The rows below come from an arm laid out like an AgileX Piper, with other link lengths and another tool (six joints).
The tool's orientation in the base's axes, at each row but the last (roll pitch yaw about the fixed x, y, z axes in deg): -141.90, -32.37, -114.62; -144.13, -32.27, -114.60; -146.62, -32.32, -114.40; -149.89, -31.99, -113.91; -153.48, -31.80, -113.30
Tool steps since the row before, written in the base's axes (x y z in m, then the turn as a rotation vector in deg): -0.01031, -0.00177, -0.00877, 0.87, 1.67, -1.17; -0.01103, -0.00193, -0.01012, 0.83, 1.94, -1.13; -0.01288, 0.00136, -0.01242, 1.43, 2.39, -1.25; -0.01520, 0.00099, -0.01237, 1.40, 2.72, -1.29; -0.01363, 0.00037, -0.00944, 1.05, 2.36, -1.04
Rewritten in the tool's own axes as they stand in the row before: 0.00029, 0.01332, 0.00299, -2.21, -0.09, 0.04; -0.00004, 0.01448, 0.00427, -2.39, -0.06, -0.17; -0.00319, 0.01724, 0.00382, -3.01, -0.50, -0.18; -0.00210, 0.01903, 0.00431, -3.27, -0.42, -0.36; -0.00068, 0.01610, 0.00391, -2.74, -0.24, -0.41
